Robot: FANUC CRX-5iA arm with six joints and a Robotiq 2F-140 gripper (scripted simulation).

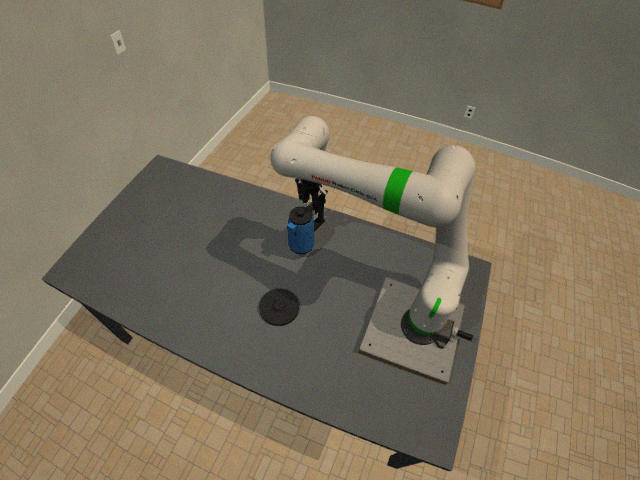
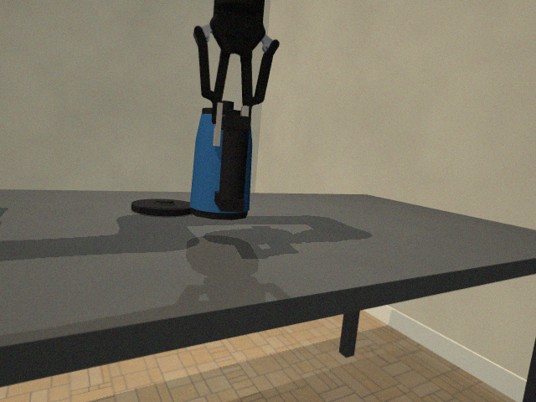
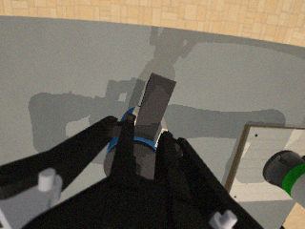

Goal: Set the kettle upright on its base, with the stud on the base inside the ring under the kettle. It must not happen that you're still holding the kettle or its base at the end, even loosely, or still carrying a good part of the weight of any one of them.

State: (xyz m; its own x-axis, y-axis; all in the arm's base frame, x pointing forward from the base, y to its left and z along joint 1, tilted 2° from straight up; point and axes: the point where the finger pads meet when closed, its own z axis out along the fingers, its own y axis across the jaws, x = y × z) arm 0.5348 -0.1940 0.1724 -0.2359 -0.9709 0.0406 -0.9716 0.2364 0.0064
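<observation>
Now: hand 1 cm short of the blue kettle, 3 cm to the right of it and 6 cm above it. Round my hand: round black base: 2 cm behind, 33 cm to the left, 19 cm below.
</observation>
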